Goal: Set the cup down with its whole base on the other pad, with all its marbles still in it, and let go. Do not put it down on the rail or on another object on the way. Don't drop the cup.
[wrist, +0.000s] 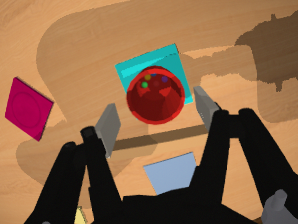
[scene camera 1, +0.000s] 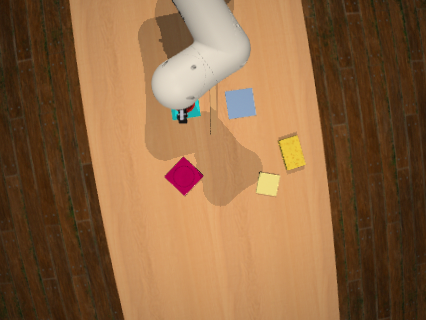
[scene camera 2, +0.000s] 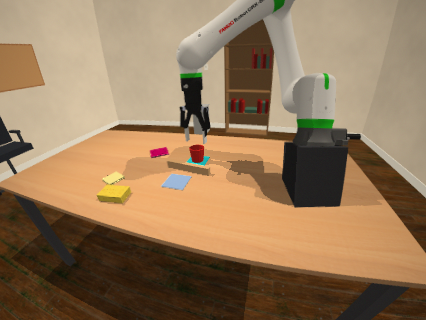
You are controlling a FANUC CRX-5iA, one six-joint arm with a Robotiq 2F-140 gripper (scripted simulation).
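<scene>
I see a red cup in the pictures, and with it a magenta block, a thin wooden rail and my gripper. As for the wrist view, my gripper shows there too.
</scene>
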